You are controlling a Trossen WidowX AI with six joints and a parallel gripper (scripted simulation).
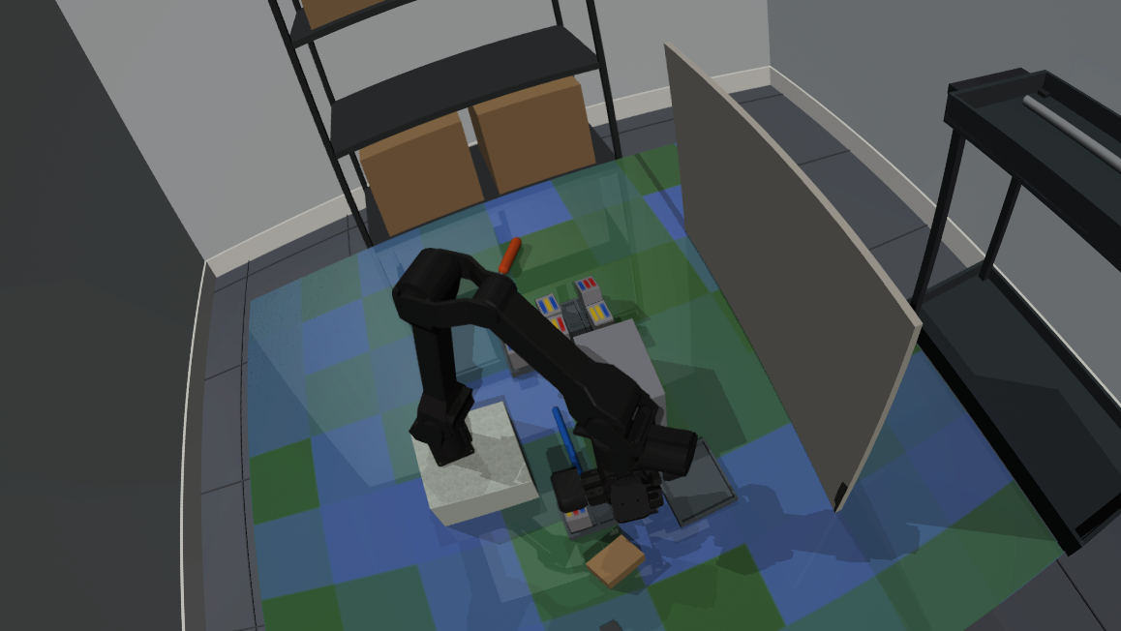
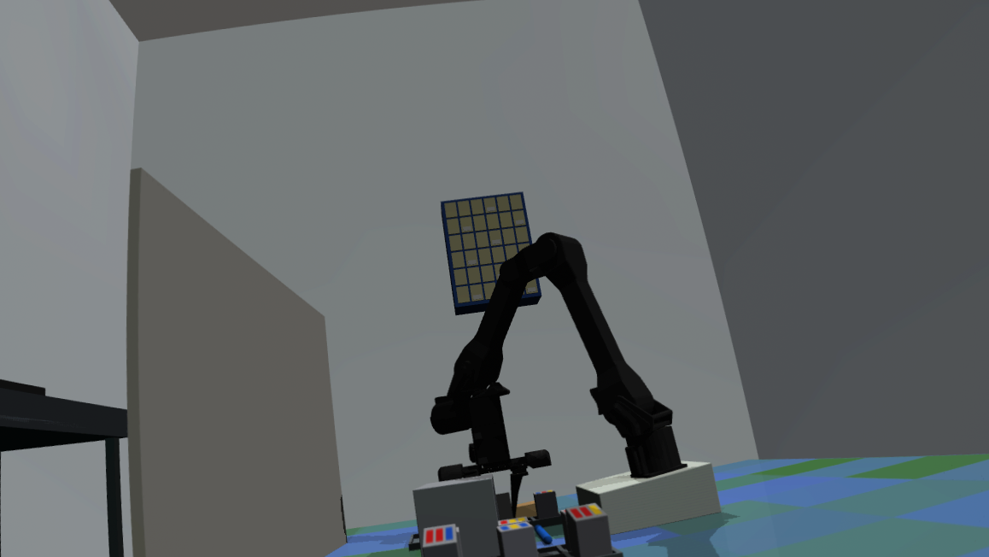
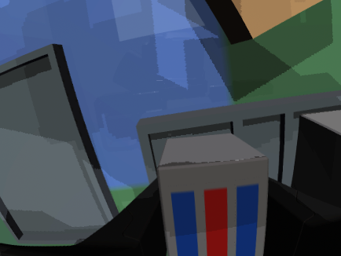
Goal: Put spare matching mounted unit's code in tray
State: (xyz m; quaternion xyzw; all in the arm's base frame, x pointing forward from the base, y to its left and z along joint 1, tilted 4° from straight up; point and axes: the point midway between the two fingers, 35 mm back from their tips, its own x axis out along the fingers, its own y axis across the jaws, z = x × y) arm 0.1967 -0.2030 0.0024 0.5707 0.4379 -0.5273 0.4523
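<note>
My gripper tip is 3 cm past the rack, 1 cm to the right of it and 1 cm above it. The rest, counted from my gripper tip: dark tray: 11 cm ahead, 3 cm to the right, 2 cm below; then blue pen: 15 cm to the left, 2 cm behind, 1 cm below; then brown box: 9 cm to the right, 6 cm behind, 1 cm below.
</note>
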